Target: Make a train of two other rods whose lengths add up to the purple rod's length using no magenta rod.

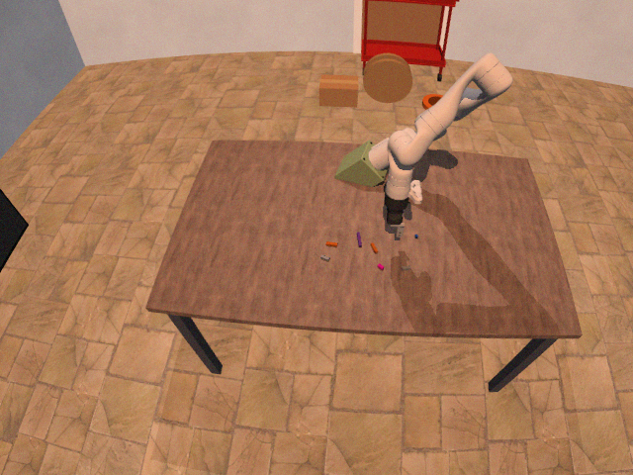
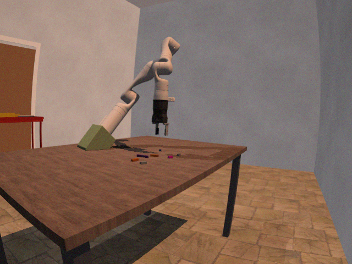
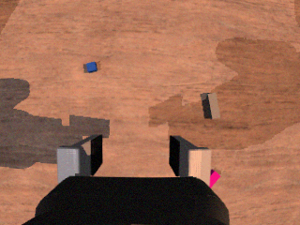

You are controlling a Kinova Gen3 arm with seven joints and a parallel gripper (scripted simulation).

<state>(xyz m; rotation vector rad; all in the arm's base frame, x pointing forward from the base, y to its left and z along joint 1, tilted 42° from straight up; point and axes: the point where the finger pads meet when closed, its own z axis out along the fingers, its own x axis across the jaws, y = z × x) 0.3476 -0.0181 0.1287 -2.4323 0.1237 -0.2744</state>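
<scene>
My hand is 23 cm to the left of the orange rod and 11 cm above it. From my hand the other things lie so: magenta rod 9 cm ahead, 5 cm to the right, 11 cm below; then purple rod 3 cm behind, 13 cm to the right, 11 cm below; then blue rod 5 cm behind, 8 cm to the left, 11 cm below.
</scene>
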